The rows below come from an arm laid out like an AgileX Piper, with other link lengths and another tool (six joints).
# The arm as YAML. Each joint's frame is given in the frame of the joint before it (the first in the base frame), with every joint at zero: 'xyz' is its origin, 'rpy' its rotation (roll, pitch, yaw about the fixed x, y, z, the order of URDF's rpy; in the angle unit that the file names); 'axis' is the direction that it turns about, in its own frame. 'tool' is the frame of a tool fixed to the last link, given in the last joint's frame.
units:
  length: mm
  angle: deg
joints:
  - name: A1
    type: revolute
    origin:
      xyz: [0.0, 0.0, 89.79]
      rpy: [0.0, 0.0, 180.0]
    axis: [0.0, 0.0, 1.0]
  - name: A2
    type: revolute
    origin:
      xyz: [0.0, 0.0, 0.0]
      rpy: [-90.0, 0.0, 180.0]
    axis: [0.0, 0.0, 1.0]
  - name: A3
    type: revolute
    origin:
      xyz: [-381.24, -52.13, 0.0]
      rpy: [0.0, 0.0, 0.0]
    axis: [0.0, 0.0, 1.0]
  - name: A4
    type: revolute
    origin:
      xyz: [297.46, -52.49, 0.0]
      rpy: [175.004, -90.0, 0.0]
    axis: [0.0, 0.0, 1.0]
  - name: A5
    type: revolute
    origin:
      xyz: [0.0, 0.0, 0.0]
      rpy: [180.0, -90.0, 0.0]
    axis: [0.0, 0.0, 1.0]
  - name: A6
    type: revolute
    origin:
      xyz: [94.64, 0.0, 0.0]
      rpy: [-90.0, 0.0, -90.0]
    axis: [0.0, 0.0, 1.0]
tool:
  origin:
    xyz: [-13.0, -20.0, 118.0]
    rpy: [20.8, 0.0, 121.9]
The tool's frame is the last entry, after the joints.
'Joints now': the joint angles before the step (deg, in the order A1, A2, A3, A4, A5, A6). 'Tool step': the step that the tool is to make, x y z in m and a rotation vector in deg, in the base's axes. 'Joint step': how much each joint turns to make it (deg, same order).
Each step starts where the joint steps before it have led.
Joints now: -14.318, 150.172, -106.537, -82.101, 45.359, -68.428
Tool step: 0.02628, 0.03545, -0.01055, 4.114, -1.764, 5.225
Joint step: 2.234, 0.175, -0.530, 1.988, -5.088, -0.541
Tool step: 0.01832, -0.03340, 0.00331, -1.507, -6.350, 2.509
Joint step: -3.106, 2.153, -3.006, -10.248, -4.917, 8.626
